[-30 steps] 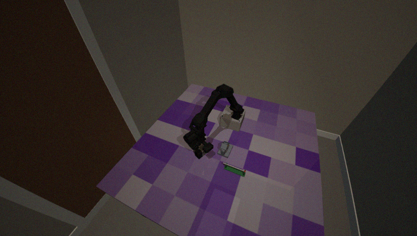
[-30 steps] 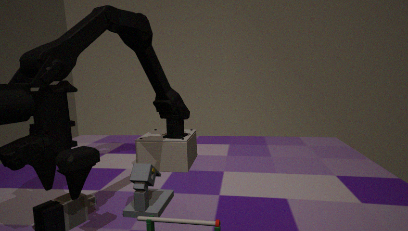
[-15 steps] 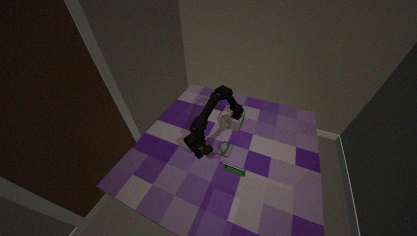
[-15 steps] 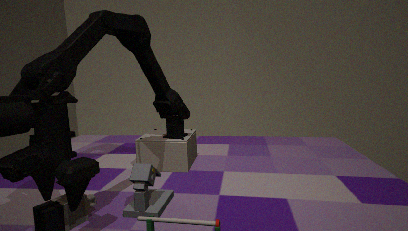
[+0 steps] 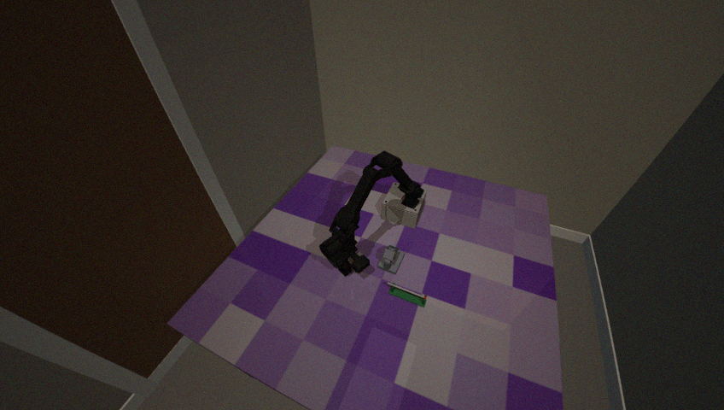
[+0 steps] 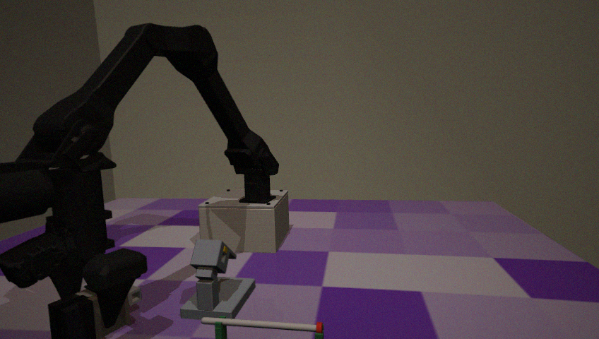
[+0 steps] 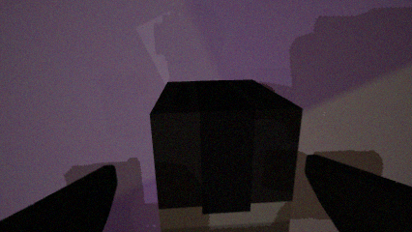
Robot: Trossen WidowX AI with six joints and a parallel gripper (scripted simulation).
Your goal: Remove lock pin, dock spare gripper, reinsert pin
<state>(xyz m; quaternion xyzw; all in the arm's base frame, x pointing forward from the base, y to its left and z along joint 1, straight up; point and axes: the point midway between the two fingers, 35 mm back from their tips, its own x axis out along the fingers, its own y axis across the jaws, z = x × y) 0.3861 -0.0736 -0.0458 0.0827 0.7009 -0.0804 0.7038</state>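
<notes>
Now: the spare gripper 20 mm behind my gripper tip. The rest, counted from my gripper tip: grey mount (110 mm behind, 130 mm to the left, 30 mm above); then green rack (20 mm behind, 260 mm to the left).
</notes>
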